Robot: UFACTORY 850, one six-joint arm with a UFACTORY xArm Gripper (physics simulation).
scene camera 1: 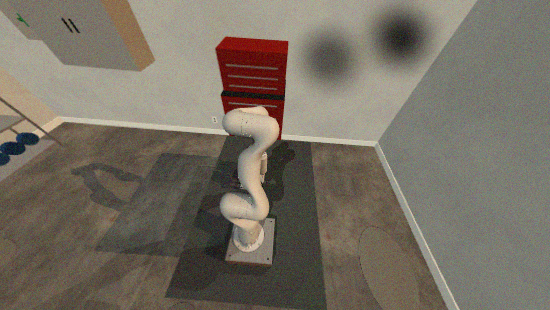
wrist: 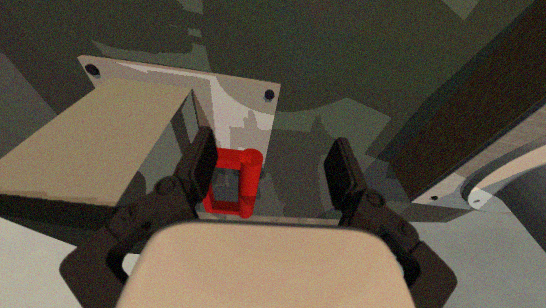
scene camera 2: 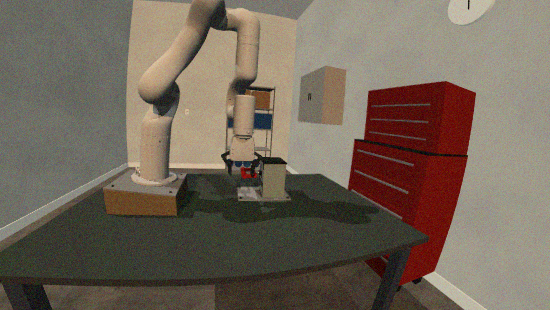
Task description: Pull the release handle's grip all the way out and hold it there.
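Note:
The red release handle (scene camera 2: 248, 173) (wrist: 250, 182) is a rectangular frame with a round grip bar on the side away from the housing. The tan box housing (scene camera 2: 274, 179) (wrist: 100, 145) with a dark top stands upright on a light base plate (scene camera 2: 245, 196) (wrist: 240, 90). My gripper (scene camera 2: 242, 169) (wrist: 273, 146) is open and points down at the handle. In the wrist view the grip bar shows between the fingers, nearer the left finger, with a gap to the right finger. The left finger hides the handle's side towards the housing. In scene camera 1 the arm hides the handle.
The dark table (scene camera 2: 200, 250) (scene camera 1: 295, 240) carries the housing and the arm's wooden-sided base block (scene camera 2: 141, 201) (scene camera 1: 250, 257). A red tool cabinet (scene camera 2: 420, 120) (scene camera 1: 255, 65) stands beyond the table. A wall cabinet (scene camera 2: 334, 95) and a shelf unit are further back.

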